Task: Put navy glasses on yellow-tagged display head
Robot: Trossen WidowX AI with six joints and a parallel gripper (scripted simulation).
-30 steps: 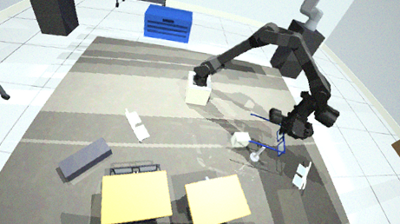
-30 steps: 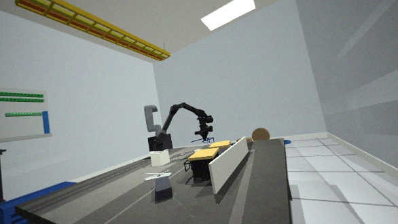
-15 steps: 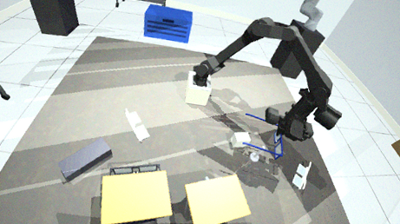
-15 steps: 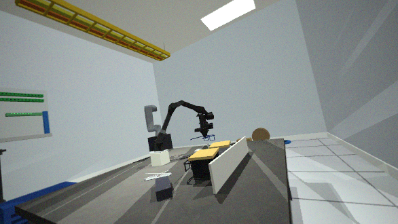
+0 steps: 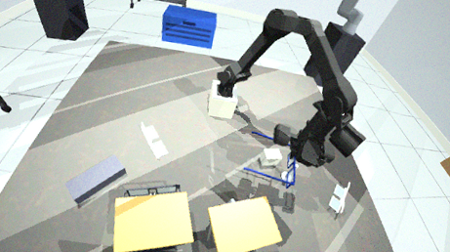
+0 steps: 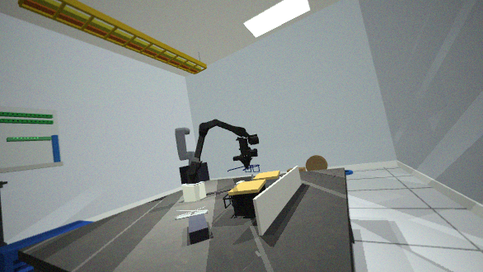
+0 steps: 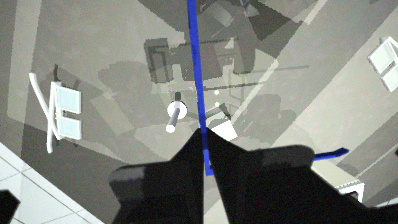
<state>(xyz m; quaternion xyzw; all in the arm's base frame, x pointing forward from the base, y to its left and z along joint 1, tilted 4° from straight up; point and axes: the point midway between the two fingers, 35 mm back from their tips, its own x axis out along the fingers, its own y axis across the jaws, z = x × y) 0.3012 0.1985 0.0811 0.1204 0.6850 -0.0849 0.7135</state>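
Now: the grey peg 100 mm below my gripper tip and 40 mm to the left of it. From my gripper tip the other things lie so: dark display head: 390 mm to the right, 170 mm ahead, 70 mm below; then long white board: 310 mm ahead, 270 mm to the right, 70 mm below; then white block: 100 mm below, 60 mm behind, 20 mm to the right.
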